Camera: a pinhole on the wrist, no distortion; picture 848 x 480 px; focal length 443.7 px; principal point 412.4 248.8 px. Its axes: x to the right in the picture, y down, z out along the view. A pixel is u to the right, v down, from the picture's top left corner.
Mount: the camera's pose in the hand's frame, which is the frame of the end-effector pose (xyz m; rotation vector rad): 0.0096 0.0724 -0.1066 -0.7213 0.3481 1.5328
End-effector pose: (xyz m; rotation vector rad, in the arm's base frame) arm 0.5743 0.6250 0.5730 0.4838 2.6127 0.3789
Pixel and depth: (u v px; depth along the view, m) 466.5 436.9 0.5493
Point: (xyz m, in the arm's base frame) 1.0804 0.9246 0.6659
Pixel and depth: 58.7 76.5 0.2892
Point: 0.6948 0.7682 0.3463
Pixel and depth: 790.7 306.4 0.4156
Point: 0.8258 1.1110 0.8473
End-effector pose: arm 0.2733 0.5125 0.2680 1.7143 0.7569 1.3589
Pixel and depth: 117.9 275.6 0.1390
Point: 0.3151 0.4289 0.3201
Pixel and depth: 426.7 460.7 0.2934
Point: 0.2969 0.2103 0.3785
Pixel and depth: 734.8 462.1 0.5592
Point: 0.1710 -0.1428 0.7012
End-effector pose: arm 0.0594 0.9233 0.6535 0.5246 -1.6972 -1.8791
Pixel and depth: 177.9 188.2 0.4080
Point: -0.1025 1.2080 0.8561
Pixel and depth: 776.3 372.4 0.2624
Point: 0.2369 0.9273 1.0274
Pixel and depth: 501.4 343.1 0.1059
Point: 0.1356 0.9029 0.7954
